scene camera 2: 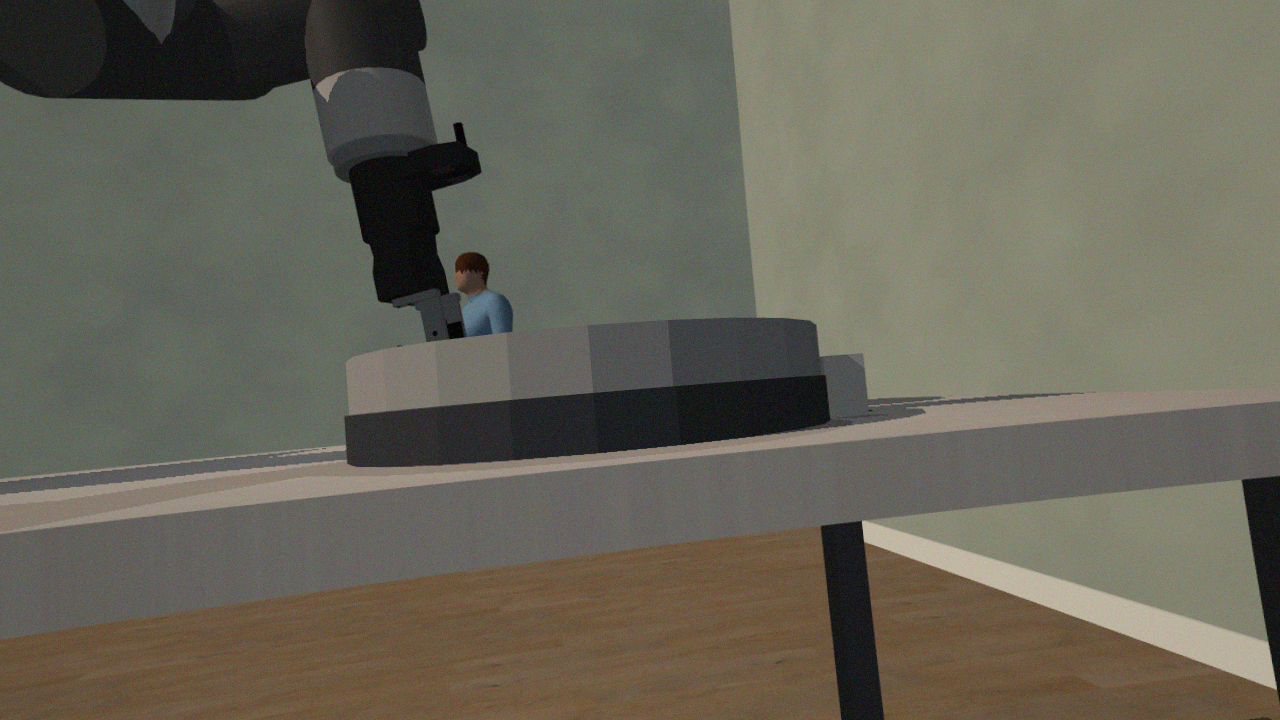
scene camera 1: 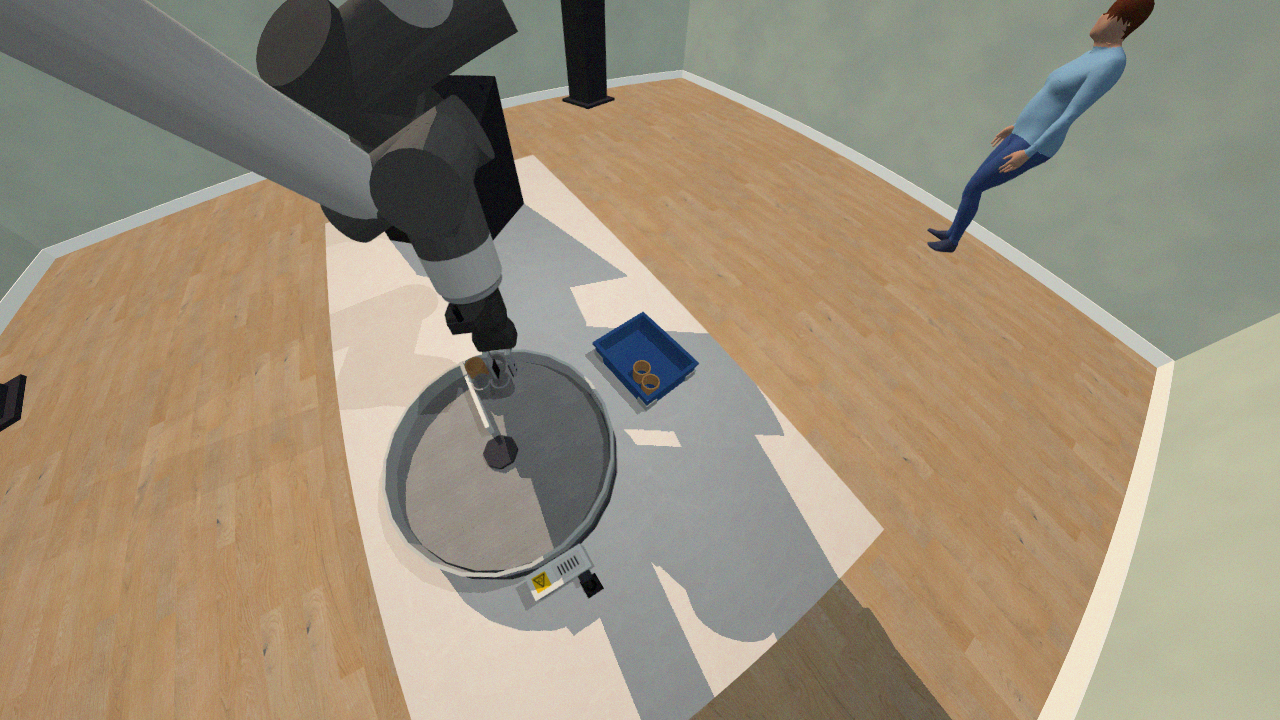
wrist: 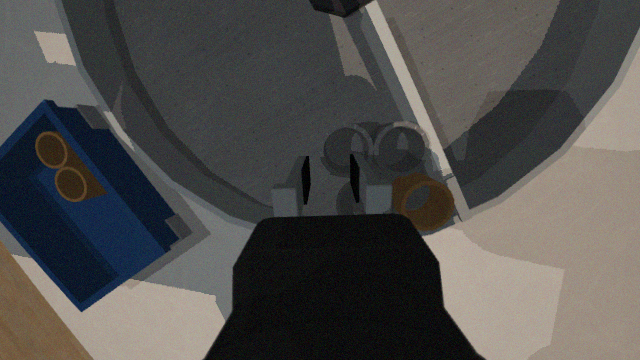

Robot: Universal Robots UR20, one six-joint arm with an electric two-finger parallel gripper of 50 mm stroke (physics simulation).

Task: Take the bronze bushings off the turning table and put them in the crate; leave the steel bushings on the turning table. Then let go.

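Places are measured from the arm's base along level axes (x back, y left, z down), in centimetres.
Pixels of known places: gripper, between the fingertips: [scene camera 1: 506, 373] [wrist: 329, 169].
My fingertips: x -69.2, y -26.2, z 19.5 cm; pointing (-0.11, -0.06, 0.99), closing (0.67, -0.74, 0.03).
Behind a point stands the place of what it marks.
One bronze bushing [scene camera 1: 475, 366] {y -29.1, x -60.7, z 22.2 cm} [wrist: 436, 216] {y -29.5, x -60.7, z 20.5 cm} stands on the turning table [scene camera 1: 572, 447] {y -27.4, x -88.5, z 23.3 cm} [scene camera 2: 626, 358] {y -57.0, x -72.9, z 22.5 cm} [wrist: 200, 100] {y -21.9, x -81.1, z 23.3 cm}, near its wall and the pale bar. Two steel bushings [wrist: 345, 147] [wrist: 401, 148] stand beside it. A third steel bushing [wrist: 345, 199] {y -25.3, x -66.5, z 20.7 cm} is partly hidden behind the right finger in the wrist view. Two bronze bushings [scene camera 1: 641, 368] {y -3.7, x -85.6, z 27.2 cm} [scene camera 1: 650, 383] {y -5.1, x -89.4, z 27.7 cm} [wrist: 51, 150] {y -5.2, x -91.3, z 25.5 cm} [wrist: 70, 185] {y -3.5, x -87.4, z 25.4 cm} stand together in the blue crate [scene camera 1: 646, 336] {y 4.6, x -80.3, z 28.1 cm} [wrist: 125, 235] {y -0.7, x -80.3, z 28.1 cm}. My gripper [scene camera 1: 503, 367] {y -26.2, x -69.2, z 19.5 cm} [wrist: 329, 169] {y -26.2, x -69.2, z 19.5 cm} is open, low at the table's wall, left of the loose bronze bushing in the wrist view. Its tips are hidden in scene camera 2.
The pale bar [scene camera 1: 478, 402] {y -33.8, x -69.7, z 20.1 cm} [wrist: 407, 80] {y -34.2, x -69.9, z 20.1 cm} runs from the dark hub [scene camera 1: 500, 452] {y -37.1, x -79.6, z 22.5 cm} out to the turning table's wall. A control box [scene camera 1: 559, 573] {y -43.8, x -102.0, z 22.8 cm} sits outside the wall. A person [scene camera 1: 1060, 98] [scene camera 2: 486, 311] stands beyond the worktable.
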